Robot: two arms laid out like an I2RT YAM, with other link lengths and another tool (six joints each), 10 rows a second.
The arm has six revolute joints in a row. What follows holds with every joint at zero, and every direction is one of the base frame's.
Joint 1 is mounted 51.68 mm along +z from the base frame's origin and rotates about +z.
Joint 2 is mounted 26.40 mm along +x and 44.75 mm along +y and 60.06 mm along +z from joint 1 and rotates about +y.
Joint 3 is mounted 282.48 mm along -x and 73.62 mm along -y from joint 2 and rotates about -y.
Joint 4 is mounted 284.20 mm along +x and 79.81 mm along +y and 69.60 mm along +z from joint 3 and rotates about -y.
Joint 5 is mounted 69.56 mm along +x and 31.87 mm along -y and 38.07 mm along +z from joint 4 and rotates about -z.
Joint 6 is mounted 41.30 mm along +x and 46.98 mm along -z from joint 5 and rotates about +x.
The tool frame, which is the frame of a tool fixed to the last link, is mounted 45.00 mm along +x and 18.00 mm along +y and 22.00 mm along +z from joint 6; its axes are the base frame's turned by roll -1.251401, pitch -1.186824 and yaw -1.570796 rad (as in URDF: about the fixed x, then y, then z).
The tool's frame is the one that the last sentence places.
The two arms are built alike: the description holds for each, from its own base.
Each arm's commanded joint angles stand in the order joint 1, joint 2, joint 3, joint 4, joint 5, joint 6.
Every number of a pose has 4 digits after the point. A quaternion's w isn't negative.
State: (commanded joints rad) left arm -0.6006 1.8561 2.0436 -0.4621 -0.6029 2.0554; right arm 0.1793 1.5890 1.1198 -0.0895 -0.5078 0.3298
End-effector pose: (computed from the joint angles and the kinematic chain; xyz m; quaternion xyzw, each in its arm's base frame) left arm 0.4560 -0.2577 0.4586 -0.1192 0.7160 -0.2787 0.6289; right arm 0.4252 0.1479 0.2685 -0.7742 0.0526 -0.3410 0.5306
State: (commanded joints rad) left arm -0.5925 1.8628 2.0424 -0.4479 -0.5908 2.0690; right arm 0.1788 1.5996 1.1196 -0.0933 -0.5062 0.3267
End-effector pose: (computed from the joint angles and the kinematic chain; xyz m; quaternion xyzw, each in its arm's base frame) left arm 0.4602 -0.2568 0.4565 -0.1142 0.7164 -0.2784 0.6295; right arm 0.4266 0.1479 0.2634 -0.7777 0.0551 -0.3365 0.5281
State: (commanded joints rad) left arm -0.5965 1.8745 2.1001 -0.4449 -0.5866 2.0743; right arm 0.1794 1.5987 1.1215 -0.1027 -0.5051 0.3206
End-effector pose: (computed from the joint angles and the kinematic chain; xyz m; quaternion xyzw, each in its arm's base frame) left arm 0.4585 -0.2587 0.4749 -0.1126 0.7009 -0.2918 0.6411; right arm 0.4260 0.1481 0.2634 -0.7797 0.0538 -0.3349 0.5263
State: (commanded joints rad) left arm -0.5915 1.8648 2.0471 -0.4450 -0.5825 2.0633; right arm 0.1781 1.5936 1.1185 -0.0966 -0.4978 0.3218
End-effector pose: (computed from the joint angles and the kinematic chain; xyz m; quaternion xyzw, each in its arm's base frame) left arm 0.4606 -0.2573 0.4580 -0.1149 0.7141 -0.2842 0.6293; right arm 0.4259 0.1469 0.2648 -0.7786 0.0545 -0.3402 0.5245
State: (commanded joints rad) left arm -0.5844 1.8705 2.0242 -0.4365 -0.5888 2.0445; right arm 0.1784 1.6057 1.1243 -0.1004 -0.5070 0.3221
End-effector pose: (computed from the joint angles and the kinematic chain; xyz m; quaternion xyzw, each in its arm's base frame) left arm 0.4660 -0.2556 0.4474 -0.1251 0.7171 -0.2798 0.6259; right arm 0.4276 0.1480 0.2619 -0.7798 0.0549 -0.3337 0.5268
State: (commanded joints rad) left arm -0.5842 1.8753 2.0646 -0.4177 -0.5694 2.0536; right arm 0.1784 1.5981 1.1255 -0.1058 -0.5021 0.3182
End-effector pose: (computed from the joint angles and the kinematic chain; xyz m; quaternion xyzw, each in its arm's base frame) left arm 0.4650 -0.2569 0.4644 -0.1197 0.7013 -0.2979 0.6365; right arm 0.4265 0.1476 0.2648 -0.7799 0.0534 -0.3369 0.5249
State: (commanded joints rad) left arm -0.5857 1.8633 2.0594 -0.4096 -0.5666 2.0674; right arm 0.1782 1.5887 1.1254 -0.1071 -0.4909 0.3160
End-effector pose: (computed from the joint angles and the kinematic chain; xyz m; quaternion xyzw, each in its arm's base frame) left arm 0.4615 -0.2559 0.4690 -0.1139 0.6985 -0.2990 0.6400; right arm 0.4256 0.1466 0.2682 -0.7795 0.0530 -0.3433 0.5214
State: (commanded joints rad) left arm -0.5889 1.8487 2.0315 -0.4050 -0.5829 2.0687; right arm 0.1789 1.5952 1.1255 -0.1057 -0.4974 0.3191
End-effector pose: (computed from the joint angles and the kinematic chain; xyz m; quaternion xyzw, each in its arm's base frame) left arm 0.4590 -0.2545 0.4654 -0.1162 0.7008 -0.2916 0.6405; right arm 0.4263 0.1474 0.2659 -0.7796 0.0539 -0.3390 0.5237
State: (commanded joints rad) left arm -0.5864 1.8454 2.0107 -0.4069 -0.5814 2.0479; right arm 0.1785 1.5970 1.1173 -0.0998 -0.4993 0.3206
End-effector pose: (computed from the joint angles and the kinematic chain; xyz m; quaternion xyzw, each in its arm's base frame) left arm 0.4600 -0.2537 0.4586 -0.1235 0.7043 -0.2925 0.6350; right arm 0.4259 0.1473 0.2625 -0.7802 0.0553 -0.3369 0.5242
